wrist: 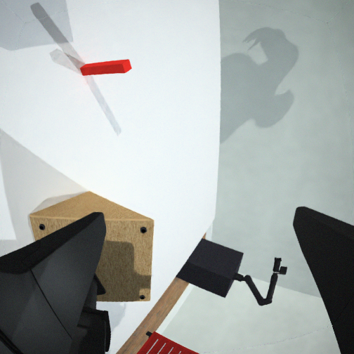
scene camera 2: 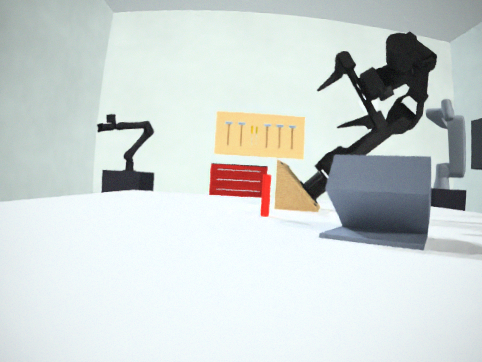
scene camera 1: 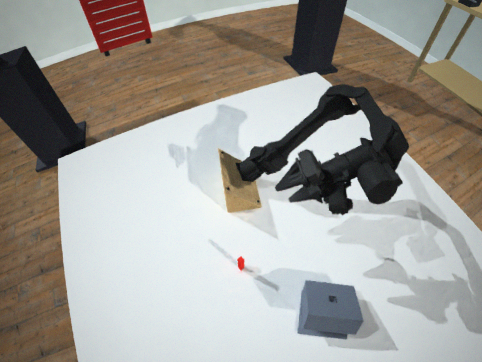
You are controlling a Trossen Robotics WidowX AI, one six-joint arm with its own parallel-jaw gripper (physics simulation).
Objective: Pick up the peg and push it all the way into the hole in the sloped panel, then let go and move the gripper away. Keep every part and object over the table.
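Where they show: gripper, fingertip midpoint: [scene camera 2: 327, 109] [scene camera 1: 282, 195]; arm's base, link origin: [scene camera 2: 308, 192] [scene camera 1: 244, 172].
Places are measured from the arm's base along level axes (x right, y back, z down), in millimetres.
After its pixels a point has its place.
Observation:
The red peg [scene camera 1: 241, 263] {x 121, y -281, z -23 mm} [scene camera 2: 266, 195] {x 118, y -280, z 3 mm} [wrist: 106, 67] stands upright on the white table [scene camera 1: 150, 290] {x 382, y -250, z 43 mm} [scene camera 2: 150, 280] {x 189, y -701, z 43 mm} [wrist: 170, 125]. The blue-grey block [scene camera 1: 330, 321] {x -13, y -497, z -52 mm} [scene camera 2: 385, 175] {x -25, y -514, z -39 mm} with the sloped panel stands on a flat foot to the right of the peg in both scene views. Its small square hole [scene camera 1: 332, 299] {x -52, y -455, z -23 mm} shows in scene camera 1; the hole does not show in scene camera 2. My gripper [scene camera 1: 284, 194] {x -4, y -217, z -188 mm} [scene camera 2: 328, 108] {x -4, y -217, z -188 mm} [wrist: 202, 220] is wide open and empty. It is high above the table, apart from the peg and the block.
A wooden wedge [scene camera 1: 242, 199] {x 49, y -106, z -27 mm} [scene camera 2: 287, 192] {x 66, y -103, z 0 mm} [wrist: 125, 230] carries my arm's base on its sloped face, behind the peg in scene camera 2. Beyond the table are dark pedestals [scene camera 1: 37, 110] [scene camera 1: 317, 35] and a red drawer cabinet [scene camera 1: 117, 22] [scene camera 2: 235, 180]. Long shadows cross the table.

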